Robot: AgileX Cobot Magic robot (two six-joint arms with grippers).
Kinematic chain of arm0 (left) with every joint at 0, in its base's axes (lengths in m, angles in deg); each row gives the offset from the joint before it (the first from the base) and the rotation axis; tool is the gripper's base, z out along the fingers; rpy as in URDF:
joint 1: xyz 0 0 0.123 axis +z
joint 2: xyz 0 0 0 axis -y
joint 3: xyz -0.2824 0 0.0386 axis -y
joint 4: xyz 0.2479 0 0.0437 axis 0.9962 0 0.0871
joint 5: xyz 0 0 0 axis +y
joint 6: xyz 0.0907 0 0.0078 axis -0.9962 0 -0.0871
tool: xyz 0 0 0 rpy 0 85 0
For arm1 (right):
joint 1: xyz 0 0 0.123 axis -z
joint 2: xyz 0 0 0 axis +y
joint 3: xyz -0.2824 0 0.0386 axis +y
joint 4: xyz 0.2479 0 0.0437 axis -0.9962 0 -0.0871
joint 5: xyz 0 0 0 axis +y
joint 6: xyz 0.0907 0 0.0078 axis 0.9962 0 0.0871
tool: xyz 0 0 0 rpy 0 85 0
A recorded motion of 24 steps. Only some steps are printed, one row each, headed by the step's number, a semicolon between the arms.
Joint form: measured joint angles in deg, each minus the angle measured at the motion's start. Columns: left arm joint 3, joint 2, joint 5, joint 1, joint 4, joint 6; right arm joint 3, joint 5, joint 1, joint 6, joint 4, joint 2.
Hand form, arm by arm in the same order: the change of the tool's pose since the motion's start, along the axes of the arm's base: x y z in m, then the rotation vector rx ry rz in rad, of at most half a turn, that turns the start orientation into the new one. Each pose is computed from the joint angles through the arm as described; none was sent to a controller.
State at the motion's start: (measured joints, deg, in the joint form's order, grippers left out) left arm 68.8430 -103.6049 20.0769 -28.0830 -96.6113 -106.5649; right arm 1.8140 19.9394 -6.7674 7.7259 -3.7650 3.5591
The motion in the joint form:
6: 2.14 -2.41 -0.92 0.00 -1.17 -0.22; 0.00 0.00 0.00 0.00 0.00 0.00
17: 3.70 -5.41 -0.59 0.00 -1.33 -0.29; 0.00 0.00 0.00 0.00 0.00 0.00
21: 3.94 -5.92 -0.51 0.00 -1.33 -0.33; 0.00 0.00 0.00 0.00 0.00 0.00
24: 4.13 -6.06 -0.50 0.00 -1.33 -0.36; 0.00 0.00 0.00 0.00 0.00 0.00
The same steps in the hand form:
6: 0.0104 -0.0039 -0.0059 -0.0032 0.0079 0.0223; 0.0000 0.0000 0.0000 0.0000 0.0000 0.0000
17: 0.0187 -0.0089 -0.0197 0.0045 0.0310 0.0184; 0.0000 0.0000 0.0000 0.0000 0.0000 0.0000
21: 0.0200 -0.0097 -0.0222 0.0065 0.0348 0.0169; 0.0000 0.0000 0.0000 0.0000 0.0000 0.0000
24: 0.0206 -0.0101 -0.0222 0.0063 0.0337 0.0165; 0.0000 0.0000 0.0000 0.0000 0.0000 0.0000

